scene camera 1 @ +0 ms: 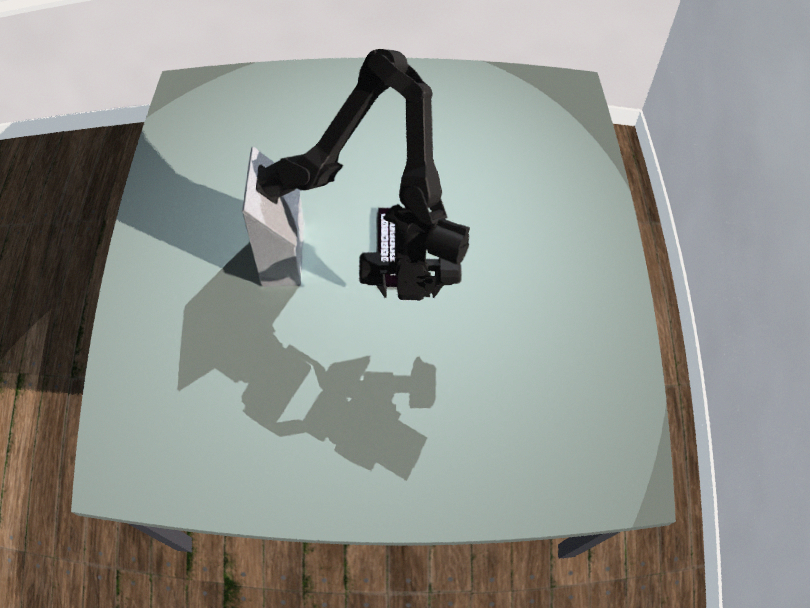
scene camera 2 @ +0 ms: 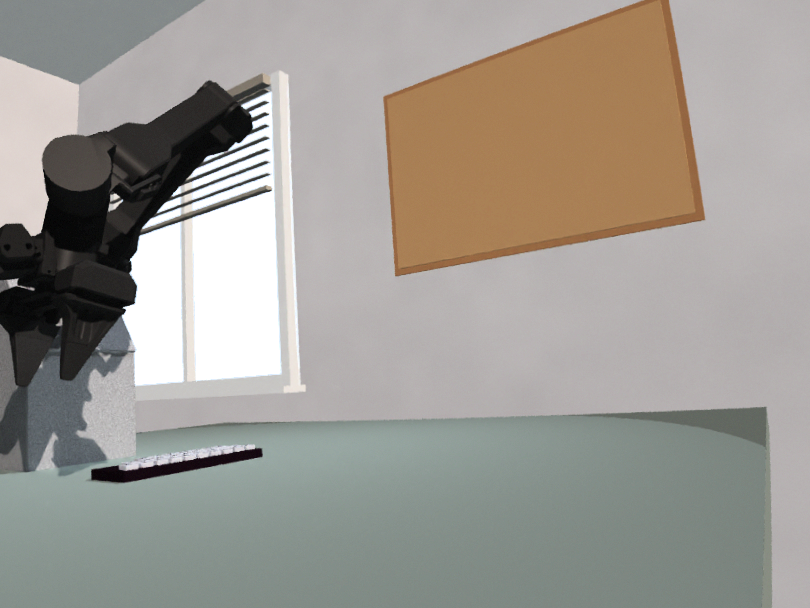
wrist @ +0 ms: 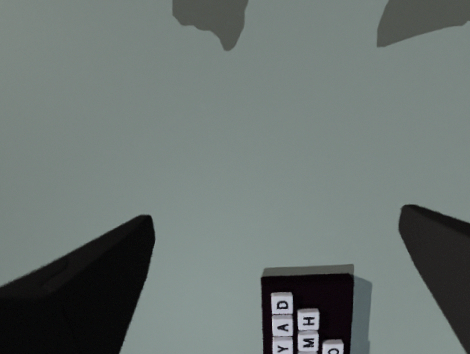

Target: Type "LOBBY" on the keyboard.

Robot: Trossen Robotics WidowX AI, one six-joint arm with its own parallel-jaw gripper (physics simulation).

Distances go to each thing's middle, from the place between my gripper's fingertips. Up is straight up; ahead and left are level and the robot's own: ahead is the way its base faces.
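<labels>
You'd find the dark keyboard (scene camera 2: 113, 474) 100 mm below my hand, and it's also 180 mm to the left of the hand and 20 mm behind it.
</labels>
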